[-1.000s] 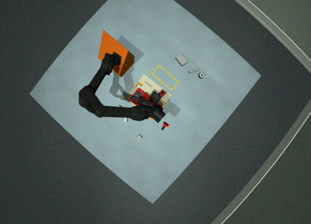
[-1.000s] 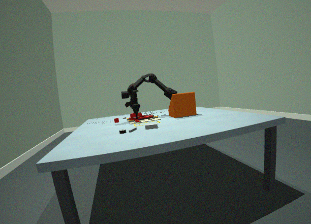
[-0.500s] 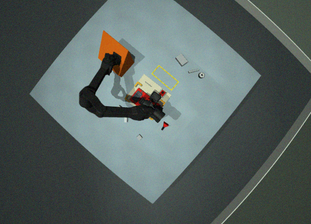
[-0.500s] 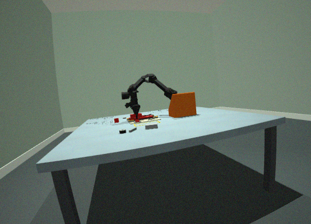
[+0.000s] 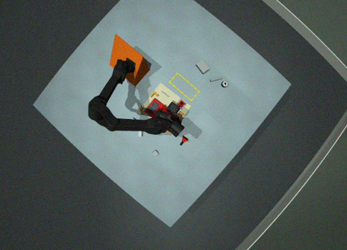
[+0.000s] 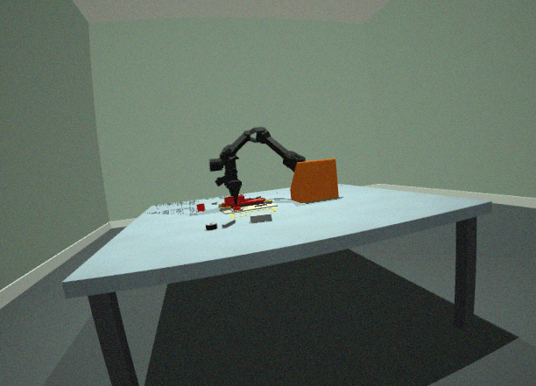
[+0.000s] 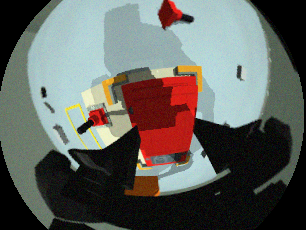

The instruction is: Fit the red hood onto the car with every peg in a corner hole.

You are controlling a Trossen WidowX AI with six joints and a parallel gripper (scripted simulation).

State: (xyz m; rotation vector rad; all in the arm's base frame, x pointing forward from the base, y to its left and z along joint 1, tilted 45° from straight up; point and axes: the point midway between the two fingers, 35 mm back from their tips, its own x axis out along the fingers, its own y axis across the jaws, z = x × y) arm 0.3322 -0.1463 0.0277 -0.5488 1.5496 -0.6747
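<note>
The hood lies 1 cm above my gripper tip. The rest, counted from my gripper tip: wheel (40 cm to the left, 17 cm ahead, 3 cm below); grey rod (39 cm to the left, 11 cm ahead, 3 cm below); grey engine block (1 cm to the left, 1 cm below).
</note>
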